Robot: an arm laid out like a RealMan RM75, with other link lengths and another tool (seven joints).
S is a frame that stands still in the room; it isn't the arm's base.
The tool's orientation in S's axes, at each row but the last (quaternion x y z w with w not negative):
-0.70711, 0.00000, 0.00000, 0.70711
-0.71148, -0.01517, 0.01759, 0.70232
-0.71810, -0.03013, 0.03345, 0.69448
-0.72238, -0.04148, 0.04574, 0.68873
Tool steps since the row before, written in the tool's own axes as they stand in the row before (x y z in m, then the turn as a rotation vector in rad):
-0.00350, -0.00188, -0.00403, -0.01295, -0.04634, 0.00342
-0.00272, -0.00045, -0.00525, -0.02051, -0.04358, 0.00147
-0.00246, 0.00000, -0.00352, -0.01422, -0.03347, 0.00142
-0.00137, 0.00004, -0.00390, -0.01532, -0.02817, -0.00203
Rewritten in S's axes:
-0.00350, -0.00403, 0.00188, -0.01295, 0.00342, 0.04634
-0.00247, -0.00536, 0.00053, -0.02042, 0.00109, 0.04363
-0.00213, -0.00372, 0.00013, -0.01418, 0.00126, 0.03349
-0.00088, -0.00404, 0.00016, -0.01487, -0.00255, 0.02837

